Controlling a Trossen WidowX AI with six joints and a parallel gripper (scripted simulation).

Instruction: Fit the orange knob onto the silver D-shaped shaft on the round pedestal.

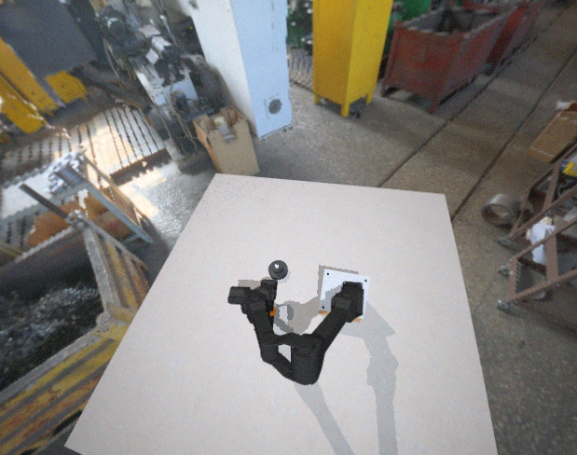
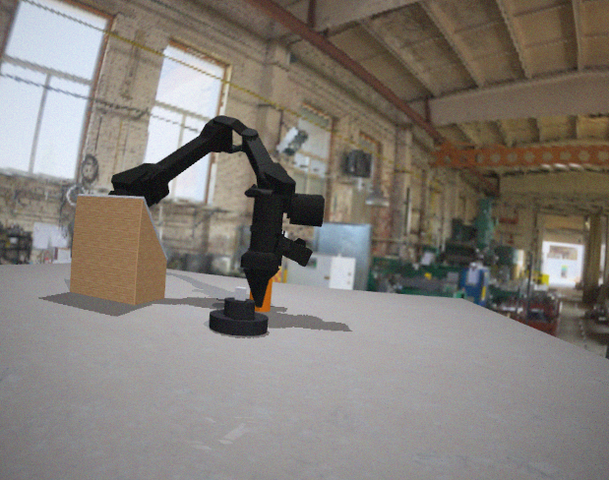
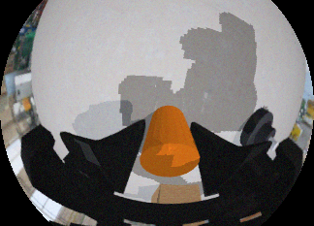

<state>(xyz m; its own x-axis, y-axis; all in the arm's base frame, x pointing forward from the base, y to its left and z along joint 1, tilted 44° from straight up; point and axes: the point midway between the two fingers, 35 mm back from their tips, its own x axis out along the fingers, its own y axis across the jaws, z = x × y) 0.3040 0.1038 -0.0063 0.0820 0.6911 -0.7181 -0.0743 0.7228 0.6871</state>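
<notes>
Now: the black round pedestal 180 mm to the right of my gripper tip and 20 mm above it. Round my gripper tip: orange knob 30 mm above.
</notes>
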